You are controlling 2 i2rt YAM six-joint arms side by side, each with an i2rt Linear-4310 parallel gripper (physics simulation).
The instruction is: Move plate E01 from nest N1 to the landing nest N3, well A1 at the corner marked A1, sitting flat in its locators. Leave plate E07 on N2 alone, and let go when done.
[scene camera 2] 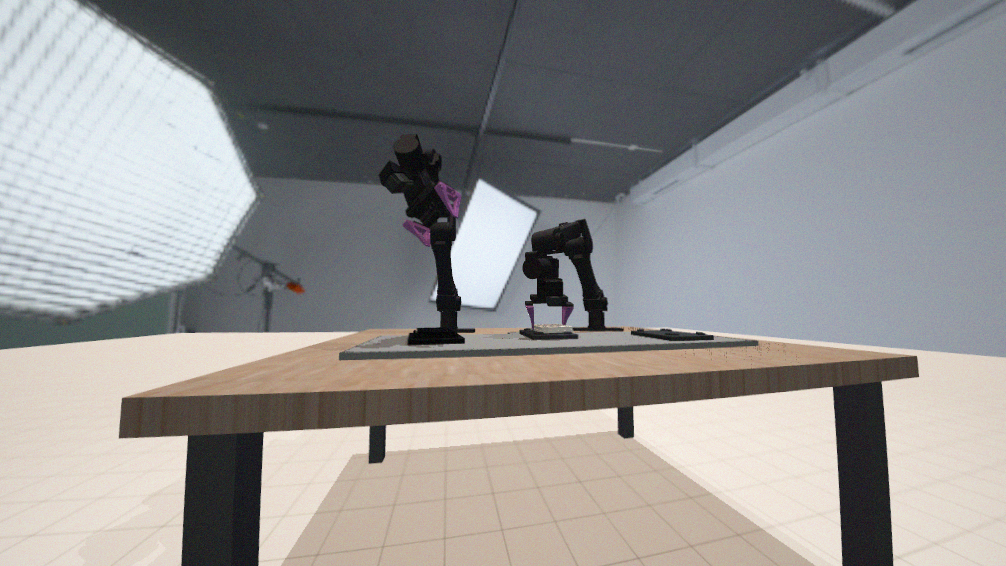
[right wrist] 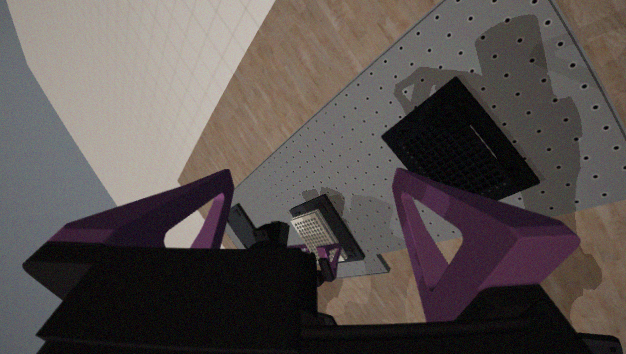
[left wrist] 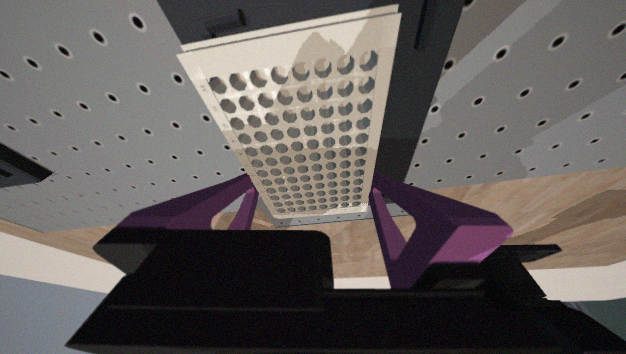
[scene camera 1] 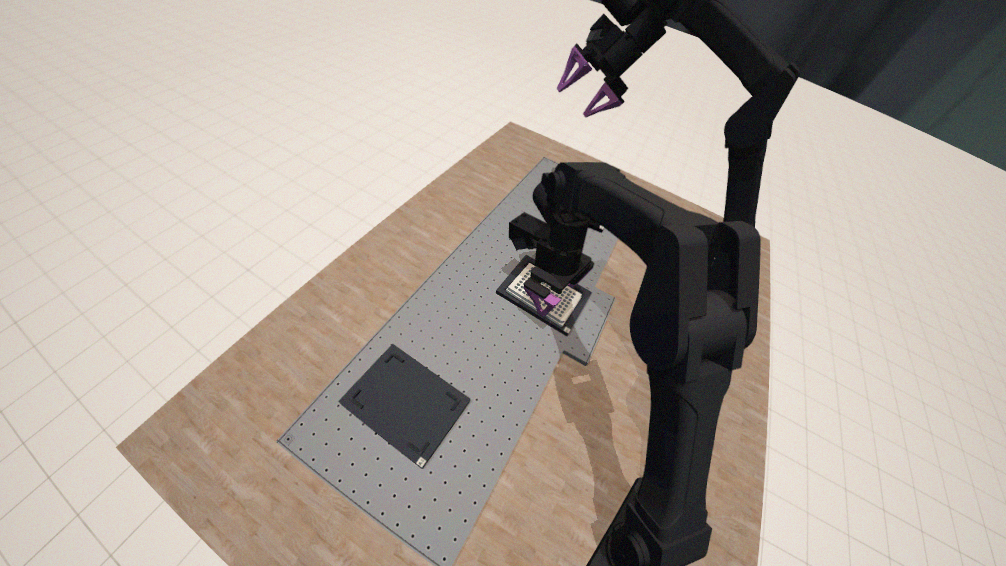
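Observation:
Plate E01 (scene camera 1: 562,308) (scene camera 2: 552,328) (left wrist: 300,125) (right wrist: 310,231), white with rows of round wells, lies level, low in or just over the dark middle nest (scene camera 1: 578,309) (scene camera 2: 552,336) (left wrist: 405,100) (right wrist: 340,234). Whether it touches the nest is hard to tell. A small white mark shows at one nest corner; its text is unreadable. My left gripper (scene camera 1: 547,301) (scene camera 2: 548,325) (left wrist: 313,176) is shut on the plate's long sides. My right gripper (scene camera 1: 573,102) (scene camera 2: 442,230) (right wrist: 313,177) is open and empty, high up. Black plate E07 (scene camera 2: 436,333) (right wrist: 452,145) sits apart.
A nest (scene camera 1: 404,404) (scene camera 2: 671,335) (right wrist: 242,222) with corner locators and no plate lies on the perforated grey board (scene camera 1: 492,450) (scene camera 2: 485,346), on the wooden table (scene camera 2: 520,401). The left arm hides E07 in scene camera 1.

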